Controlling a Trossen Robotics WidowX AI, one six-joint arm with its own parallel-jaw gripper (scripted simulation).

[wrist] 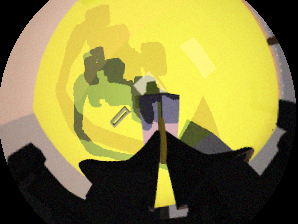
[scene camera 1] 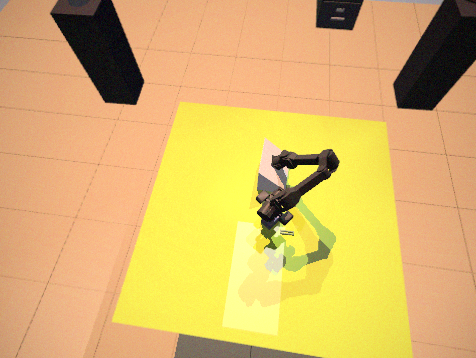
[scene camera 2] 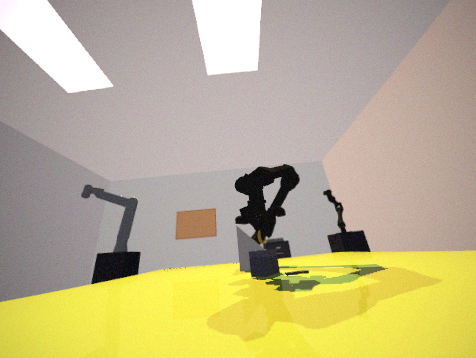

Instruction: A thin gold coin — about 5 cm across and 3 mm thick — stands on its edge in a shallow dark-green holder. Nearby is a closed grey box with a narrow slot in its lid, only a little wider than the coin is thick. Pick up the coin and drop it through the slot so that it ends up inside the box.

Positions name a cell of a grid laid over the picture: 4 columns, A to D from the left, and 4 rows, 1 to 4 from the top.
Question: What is my gripper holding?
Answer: A thin gold coin.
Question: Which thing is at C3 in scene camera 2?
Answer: My gripper.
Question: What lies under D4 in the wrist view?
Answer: My gripper.
